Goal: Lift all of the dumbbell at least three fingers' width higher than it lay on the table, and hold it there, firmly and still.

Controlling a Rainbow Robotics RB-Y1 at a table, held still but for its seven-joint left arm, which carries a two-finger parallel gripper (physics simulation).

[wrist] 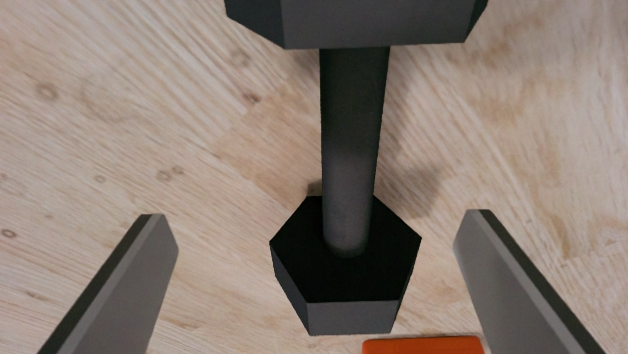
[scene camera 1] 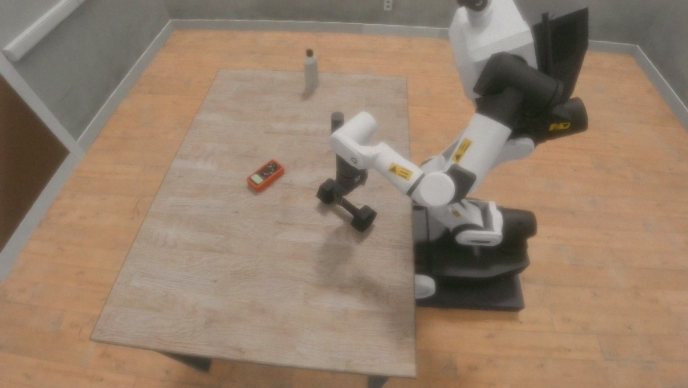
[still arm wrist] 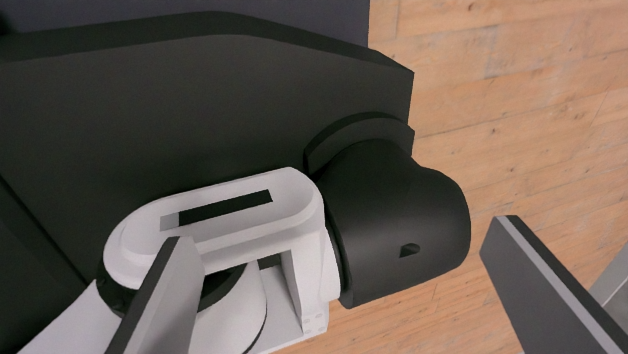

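Observation:
The black dumbbell (scene camera 1: 364, 218) (wrist: 351, 125) lies on the wooden table (scene camera 1: 225, 285) (wrist: 125, 140), with a hexagonal head at each end of its bar. My gripper (scene camera 1: 342, 194) (wrist: 316, 215) is open and points down over the dumbbell. In the wrist view its fingers stand on either side of the bar and the lower head, with space between each finger and the dumbbell. Nothing is held. In the scene view the gripper and wrist partly hide the bar near the far head. How high the fingertips are above the table is hard to tell.
An orange multimeter (scene camera 1: 265, 176) (wrist: 424, 346) lies on the table beyond the dumbbell's far head. A grey bottle (scene camera 1: 311, 74) with a dark cap stands near the table's back edge. The still arm wrist view shows the robot's black base (still arm wrist: 200, 100) and wooden floor (still arm wrist: 515, 125).

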